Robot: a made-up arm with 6 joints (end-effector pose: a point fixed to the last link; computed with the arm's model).
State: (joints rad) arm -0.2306 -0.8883 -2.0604 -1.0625 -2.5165 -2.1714
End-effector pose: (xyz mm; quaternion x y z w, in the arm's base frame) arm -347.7 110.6 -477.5 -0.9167 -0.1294 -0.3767 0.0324
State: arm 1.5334 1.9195 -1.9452 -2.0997 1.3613 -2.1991
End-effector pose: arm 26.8 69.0 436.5 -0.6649 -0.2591 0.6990 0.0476
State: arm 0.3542 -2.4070 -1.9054 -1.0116 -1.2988 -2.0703
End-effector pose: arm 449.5 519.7 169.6 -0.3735 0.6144 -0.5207 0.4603
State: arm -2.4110 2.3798 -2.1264 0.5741 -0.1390 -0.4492
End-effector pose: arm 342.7 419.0 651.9 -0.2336 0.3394 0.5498 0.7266
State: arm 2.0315 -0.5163 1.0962 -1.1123 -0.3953 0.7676
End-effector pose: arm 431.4 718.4 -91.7 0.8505 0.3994 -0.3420 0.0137
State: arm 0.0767 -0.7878 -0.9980 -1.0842 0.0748 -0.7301
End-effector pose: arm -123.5 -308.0 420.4 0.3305 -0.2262 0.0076 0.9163
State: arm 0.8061 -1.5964 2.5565 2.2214 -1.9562 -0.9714
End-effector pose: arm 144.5 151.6 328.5 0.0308 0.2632 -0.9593 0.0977
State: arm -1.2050 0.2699 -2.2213 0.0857 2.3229 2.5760
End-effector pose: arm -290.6 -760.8 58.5 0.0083 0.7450 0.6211 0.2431
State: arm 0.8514 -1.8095 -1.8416 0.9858 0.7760 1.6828
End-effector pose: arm 437.8 497.4 533.3 0.9833 0.1514 0.0320 0.0955
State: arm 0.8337 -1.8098 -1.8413 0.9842 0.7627 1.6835
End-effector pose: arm 438.5 499.6 526.9 0.9829 0.1531 0.0296 0.0976
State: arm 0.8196 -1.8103 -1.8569 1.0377 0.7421 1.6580
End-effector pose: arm 463.2 494.0 508.0 0.9854 0.1364 0.0208 0.1001
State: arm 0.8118 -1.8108 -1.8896 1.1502 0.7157 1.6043
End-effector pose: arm 509.7 475.1 475.9 0.9896 0.0982 0.0078 0.1044
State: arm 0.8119 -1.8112 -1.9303 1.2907 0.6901 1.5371
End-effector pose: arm 559.5 443.0 439.0 0.9926 0.0476 -0.0036 0.1118
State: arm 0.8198 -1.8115 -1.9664 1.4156 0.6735 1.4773
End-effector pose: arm 596.1 408.2 409.0 0.9926 0.0011 -0.0105 0.1206
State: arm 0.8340 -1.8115 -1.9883 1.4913 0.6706 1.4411
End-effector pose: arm 614.6 385.0 393.7 0.9915 -0.0268 -0.0137 0.1263
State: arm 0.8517 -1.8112 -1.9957 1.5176 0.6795 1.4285
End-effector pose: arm 620.4 377.1 391.6 0.9912 -0.0356 -0.0151 0.1270
